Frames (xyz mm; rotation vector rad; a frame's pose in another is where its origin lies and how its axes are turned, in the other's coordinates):
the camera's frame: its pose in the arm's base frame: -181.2 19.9 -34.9 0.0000 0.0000 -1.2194
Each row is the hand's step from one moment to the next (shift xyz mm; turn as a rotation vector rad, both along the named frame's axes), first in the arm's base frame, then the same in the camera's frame.
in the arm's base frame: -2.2 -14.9 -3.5 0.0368 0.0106 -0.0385
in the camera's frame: 13.2 -7.2 -3.5 0.0027 0.0382 -0.0385
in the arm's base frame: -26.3 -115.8 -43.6 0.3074 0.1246 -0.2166
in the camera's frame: 99.7 -64.6 -43.6 -0.0112 0.3315 -0.2166
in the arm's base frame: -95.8 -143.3 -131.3 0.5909 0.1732 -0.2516
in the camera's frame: 101.6 -139.3 -131.3 0.0408 0.6144 -0.2516
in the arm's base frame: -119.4 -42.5 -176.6 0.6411 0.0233 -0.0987
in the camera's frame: -1.2 -126.7 -176.6 0.1988 0.6099 -0.0987
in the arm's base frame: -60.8 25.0 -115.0 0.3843 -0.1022 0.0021
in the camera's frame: -44.4 -48.5 -115.0 0.2282 0.3256 0.0021
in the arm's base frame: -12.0 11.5 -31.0 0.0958 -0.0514 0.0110
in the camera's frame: -14.9 -7.3 -31.0 0.0812 0.0723 0.0110
